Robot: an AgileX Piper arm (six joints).
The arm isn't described. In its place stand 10 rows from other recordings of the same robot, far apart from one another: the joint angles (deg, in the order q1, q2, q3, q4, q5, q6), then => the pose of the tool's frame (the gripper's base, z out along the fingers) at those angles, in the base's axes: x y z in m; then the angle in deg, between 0 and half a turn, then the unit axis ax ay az.
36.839 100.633 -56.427 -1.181 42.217 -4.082 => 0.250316 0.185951 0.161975 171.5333 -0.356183 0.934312 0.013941
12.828 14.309 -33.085 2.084 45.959 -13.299 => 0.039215 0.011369 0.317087 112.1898 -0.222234 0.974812 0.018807
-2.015 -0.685 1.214 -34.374 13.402 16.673 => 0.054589 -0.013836 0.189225 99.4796 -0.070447 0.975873 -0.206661
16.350 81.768 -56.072 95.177 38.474 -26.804 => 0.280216 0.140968 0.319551 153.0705 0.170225 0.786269 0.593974
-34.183 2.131 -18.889 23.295 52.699 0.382 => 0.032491 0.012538 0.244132 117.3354 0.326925 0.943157 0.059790
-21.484 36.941 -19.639 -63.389 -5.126 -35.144 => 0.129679 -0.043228 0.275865 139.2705 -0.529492 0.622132 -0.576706
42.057 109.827 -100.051 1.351 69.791 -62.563 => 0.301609 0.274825 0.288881 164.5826 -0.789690 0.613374 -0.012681
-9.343 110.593 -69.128 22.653 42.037 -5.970 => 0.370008 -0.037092 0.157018 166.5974 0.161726 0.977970 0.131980
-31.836 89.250 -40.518 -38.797 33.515 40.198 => 0.203462 -0.163386 0.167670 166.2183 0.347598 0.914669 -0.206291
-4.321 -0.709 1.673 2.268 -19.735 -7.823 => 0.048778 -0.004905 0.234333 66.9835 -0.001673 0.990293 -0.138985
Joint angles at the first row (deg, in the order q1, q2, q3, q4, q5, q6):
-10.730, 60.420, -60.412, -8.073, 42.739, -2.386
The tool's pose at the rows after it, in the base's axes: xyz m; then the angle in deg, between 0 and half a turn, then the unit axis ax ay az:
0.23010 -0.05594 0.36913 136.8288 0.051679 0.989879 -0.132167
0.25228 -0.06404 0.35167 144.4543 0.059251 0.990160 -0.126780
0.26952 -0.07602 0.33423 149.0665 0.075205 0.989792 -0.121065
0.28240 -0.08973 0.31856 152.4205 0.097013 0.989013 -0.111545
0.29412 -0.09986 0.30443 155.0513 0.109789 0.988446 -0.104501
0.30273 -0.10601 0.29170 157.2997 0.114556 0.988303 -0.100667
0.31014 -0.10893 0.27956 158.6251 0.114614 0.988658 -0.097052
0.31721 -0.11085 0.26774 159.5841 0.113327 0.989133 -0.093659
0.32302 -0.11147 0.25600 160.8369 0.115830 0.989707 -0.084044
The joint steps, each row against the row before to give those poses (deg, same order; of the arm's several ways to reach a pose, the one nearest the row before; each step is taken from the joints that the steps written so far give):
-0.002, 6.189, -4.234, -2.188, 5.614, 1.307
-0.567, 6.338, -2.565, -0.451, 3.874, 0.364
-1.787, 5.052, -1.361, 0.398, 0.845, 0.122
-2.289, 4.239, -1.166, 1.132, 0.245, -0.002
-1.380, 3.777, -1.174, 0.649, 0.034, 0.000
-0.636, 2.914, -0.662, 0.123, 0.001, 0.000
-0.147, 2.310, -0.086, 0.118, -0.854, 0.003
-0.001, 2.151, 0.001, 0.120, -1.140, -0.002
0.000, 2.019, 0.000, 0.882, -0.593, 0.000

